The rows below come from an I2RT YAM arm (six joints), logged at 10 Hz.
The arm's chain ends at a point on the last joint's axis. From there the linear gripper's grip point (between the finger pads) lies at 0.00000 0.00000 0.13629 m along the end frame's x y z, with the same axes.
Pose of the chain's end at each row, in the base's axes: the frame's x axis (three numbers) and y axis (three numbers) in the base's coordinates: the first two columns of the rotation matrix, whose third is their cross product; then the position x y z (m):
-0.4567, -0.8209, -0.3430, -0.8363, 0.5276, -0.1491, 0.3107, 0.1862, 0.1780
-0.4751, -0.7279, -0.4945, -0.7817, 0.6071, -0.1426, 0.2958, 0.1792, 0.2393
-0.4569, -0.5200, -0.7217, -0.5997, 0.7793, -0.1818, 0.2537, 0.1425, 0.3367
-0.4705, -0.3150, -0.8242, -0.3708, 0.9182, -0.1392, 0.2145, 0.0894, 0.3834
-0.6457, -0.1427, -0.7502, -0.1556, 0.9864, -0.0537, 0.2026, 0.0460, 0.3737
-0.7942, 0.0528, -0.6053, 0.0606, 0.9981, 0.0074, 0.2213, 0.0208, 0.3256
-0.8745, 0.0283, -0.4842, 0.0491, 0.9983, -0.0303, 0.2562, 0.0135, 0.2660
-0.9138, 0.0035, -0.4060, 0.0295, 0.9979, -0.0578, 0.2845, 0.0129, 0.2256
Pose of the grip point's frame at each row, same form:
-0.4567, -0.8209, -0.3430, -0.8363, 0.5276, -0.1491, 0.3520, 0.2160, 0.0516
-0.4751, -0.7279, -0.4945, -0.7817, 0.6071, -0.1426, 0.3509, 0.2226, 0.1224
-0.4569, -0.5200, -0.7217, -0.5997, 0.7793, -0.1818, 0.3432, 0.1902, 0.2457
-0.4705, -0.3150, -0.8242, -0.3708, 0.9182, -0.1392, 0.3236, 0.1221, 0.3086
-0.6457, -0.1427, -0.7502, -0.1556, 0.9864, -0.0537, 0.3045, 0.0572, 0.2839
-0.7942, 0.0528, -0.6053, 0.0606, 0.9981, 0.0074, 0.3037, 0.0166, 0.2171
-0.8745, 0.0283, -0.4842, 0.0491, 0.9983, -0.0303, 0.3220, 0.0066, 0.1468
-0.9138, 0.0035, -0.4060, 0.0295, 0.9979, -0.0578, 0.3397, 0.0041, 0.1013

